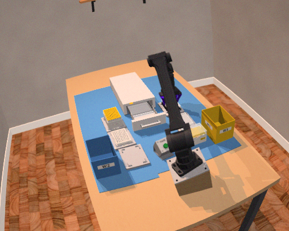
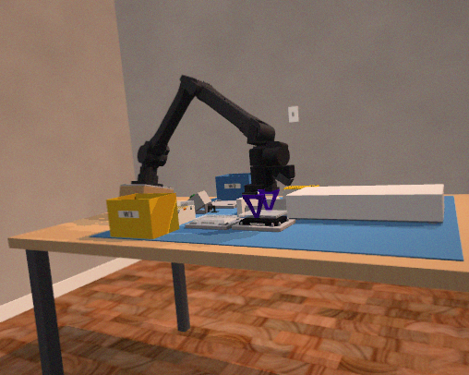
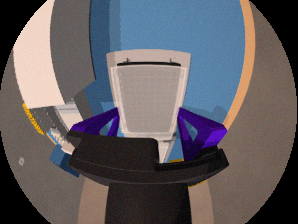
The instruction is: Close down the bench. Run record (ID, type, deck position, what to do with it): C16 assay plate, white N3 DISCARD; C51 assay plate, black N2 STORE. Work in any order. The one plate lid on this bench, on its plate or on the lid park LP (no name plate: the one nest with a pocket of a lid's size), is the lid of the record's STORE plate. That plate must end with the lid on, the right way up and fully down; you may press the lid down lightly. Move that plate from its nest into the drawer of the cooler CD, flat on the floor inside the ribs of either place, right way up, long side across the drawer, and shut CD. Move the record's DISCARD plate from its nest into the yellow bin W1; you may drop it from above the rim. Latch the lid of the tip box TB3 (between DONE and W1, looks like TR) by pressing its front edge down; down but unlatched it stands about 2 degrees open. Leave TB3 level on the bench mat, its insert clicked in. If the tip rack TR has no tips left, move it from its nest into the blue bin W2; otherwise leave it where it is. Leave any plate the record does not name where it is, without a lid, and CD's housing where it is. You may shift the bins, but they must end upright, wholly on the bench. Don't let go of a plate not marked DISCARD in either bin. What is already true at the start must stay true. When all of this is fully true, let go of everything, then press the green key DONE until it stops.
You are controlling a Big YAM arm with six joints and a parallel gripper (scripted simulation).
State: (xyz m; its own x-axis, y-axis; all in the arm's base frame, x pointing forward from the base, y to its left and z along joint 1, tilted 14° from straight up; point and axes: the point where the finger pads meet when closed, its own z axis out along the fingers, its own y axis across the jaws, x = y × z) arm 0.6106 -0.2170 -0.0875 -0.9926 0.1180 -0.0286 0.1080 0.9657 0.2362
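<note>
My hand is right at the plate lid. From my hand the other things lie so: cooler CD (18 cm to the left, 13 cm ahead, 1 cm below); cooler drawer (19 cm to the left, 2 cm below); black plate (2 cm below).
</note>
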